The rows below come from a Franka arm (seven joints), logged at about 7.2 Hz.
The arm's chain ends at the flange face. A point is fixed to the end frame.
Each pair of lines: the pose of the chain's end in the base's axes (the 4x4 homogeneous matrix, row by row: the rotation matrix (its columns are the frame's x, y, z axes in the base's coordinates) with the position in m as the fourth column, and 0 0 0 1 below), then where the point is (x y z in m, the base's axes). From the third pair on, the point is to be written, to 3 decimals.
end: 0.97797 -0.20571 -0.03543 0.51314; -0.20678 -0.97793 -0.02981 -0.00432; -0.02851 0.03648 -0.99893 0.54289; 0 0 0 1
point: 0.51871 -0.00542 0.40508
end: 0.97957 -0.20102 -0.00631 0.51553; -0.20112 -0.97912 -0.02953 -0.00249; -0.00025 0.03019 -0.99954 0.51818; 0 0 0 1
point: 0.52509 -0.00349 0.38059
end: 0.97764 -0.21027 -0.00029 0.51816; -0.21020 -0.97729 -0.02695 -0.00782; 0.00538 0.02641 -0.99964 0.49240; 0 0 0 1
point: 0.529 -0.009 0.355
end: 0.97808 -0.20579 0.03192 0.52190; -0.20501 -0.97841 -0.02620 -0.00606; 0.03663 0.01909 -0.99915 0.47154; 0 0 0 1
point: 0.537 -0.007 0.334
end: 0.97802 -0.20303 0.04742 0.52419; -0.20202 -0.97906 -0.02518 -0.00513; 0.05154 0.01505 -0.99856 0.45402; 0 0 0 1
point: 0.541 -0.006 0.317
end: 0.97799 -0.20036 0.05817 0.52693; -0.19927 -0.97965 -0.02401 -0.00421; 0.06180 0.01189 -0.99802 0.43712; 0 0 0 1
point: 0.545 -0.004 0.300
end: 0.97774 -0.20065 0.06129 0.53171; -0.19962 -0.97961 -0.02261 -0.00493; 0.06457 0.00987 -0.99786 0.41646; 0 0 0 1
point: 0.551 -0.005 0.280
